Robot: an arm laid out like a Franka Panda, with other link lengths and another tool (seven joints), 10 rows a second.
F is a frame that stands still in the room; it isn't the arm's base.
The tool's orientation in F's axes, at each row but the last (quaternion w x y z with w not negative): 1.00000 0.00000 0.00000 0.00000; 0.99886 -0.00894 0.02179 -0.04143; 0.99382 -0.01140 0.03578 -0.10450; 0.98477 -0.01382 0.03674 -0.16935; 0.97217 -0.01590 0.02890 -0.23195; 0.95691 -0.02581 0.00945 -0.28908; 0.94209 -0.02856 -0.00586 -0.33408; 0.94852 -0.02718 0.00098 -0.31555; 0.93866 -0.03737 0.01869 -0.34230
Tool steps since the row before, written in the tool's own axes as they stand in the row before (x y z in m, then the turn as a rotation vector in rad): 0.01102 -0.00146 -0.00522 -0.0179 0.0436 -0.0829; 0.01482 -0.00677 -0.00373 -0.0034 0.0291 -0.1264; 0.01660 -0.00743 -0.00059 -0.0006 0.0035 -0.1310; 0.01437 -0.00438 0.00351 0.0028 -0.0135 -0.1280; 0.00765 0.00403 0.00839 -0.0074 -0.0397 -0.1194; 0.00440 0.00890 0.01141 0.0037 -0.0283 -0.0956; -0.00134 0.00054 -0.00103 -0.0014 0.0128 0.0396; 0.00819 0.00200 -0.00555 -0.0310 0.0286 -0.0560; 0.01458 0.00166 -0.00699 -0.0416 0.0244 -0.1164
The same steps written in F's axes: 0.01102 -0.00146 -0.00522 -0.0179 0.0436 -0.0829; 0.01403 -0.00804 -0.00423 -0.0066 0.0272 -0.1267; 0.01461 -0.01074 -0.00151 -0.0095 0.0016 -0.1307; 0.01232 -0.00888 0.00270 -0.0117 -0.0155 -0.1273; 0.00916 0.00028 0.00782 -0.0320 -0.0342 -0.1170; 0.00896 0.00547 0.01089 -0.0157 -0.0298 -0.0939; -0.00071 0.00120 -0.00110 0.0073 0.0131 0.0389; 0.00765 -0.00359 -0.00552 -0.0088 0.0386 -0.0579; 0.01179 -0.00852 -0.00724 -0.0232 0.0387 -0.1176
